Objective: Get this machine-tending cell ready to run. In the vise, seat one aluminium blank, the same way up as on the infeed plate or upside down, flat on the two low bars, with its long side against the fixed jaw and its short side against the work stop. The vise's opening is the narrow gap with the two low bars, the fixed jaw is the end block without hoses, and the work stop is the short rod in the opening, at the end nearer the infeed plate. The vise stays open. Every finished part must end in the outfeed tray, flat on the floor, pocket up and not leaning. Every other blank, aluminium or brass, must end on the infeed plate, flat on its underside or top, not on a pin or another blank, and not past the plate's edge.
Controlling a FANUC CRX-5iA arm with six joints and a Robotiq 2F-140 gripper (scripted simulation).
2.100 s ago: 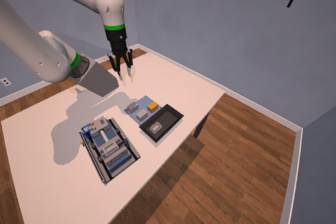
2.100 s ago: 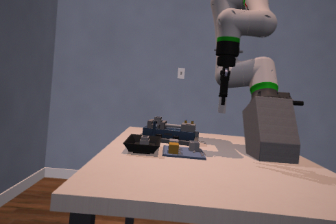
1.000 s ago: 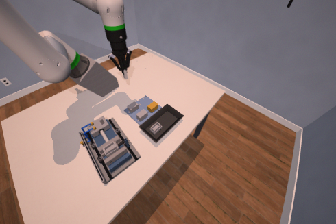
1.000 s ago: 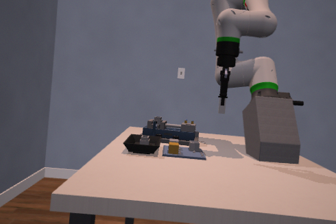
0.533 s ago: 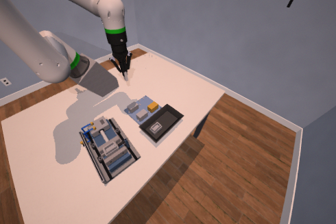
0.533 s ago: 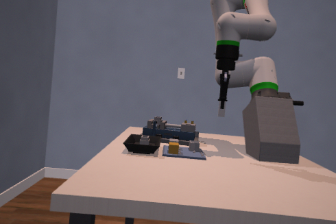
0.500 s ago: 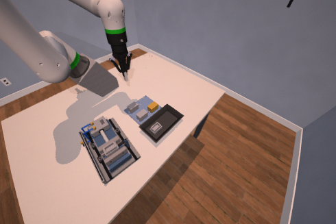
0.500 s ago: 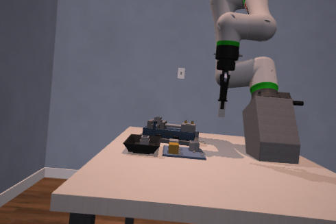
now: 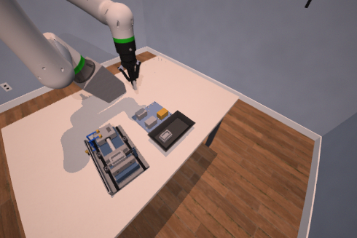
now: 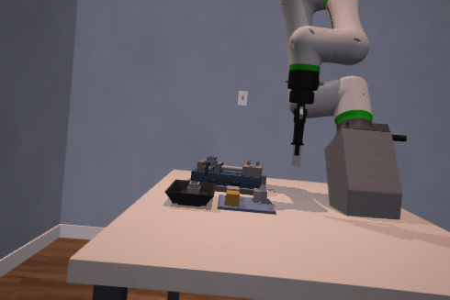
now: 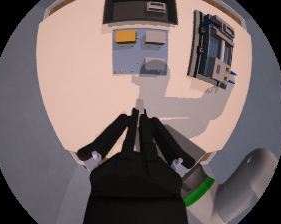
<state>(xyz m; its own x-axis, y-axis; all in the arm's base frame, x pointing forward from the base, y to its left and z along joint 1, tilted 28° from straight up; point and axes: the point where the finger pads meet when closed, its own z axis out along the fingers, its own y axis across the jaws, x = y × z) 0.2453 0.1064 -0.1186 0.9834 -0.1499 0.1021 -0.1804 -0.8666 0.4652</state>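
Now: the brass blank 19 cm ahead of my hand, 14 cm below it and 3 cm to the left of it. Also, from my hand: vise: 30 cm to the right, 19 cm ahead, 13 cm below.
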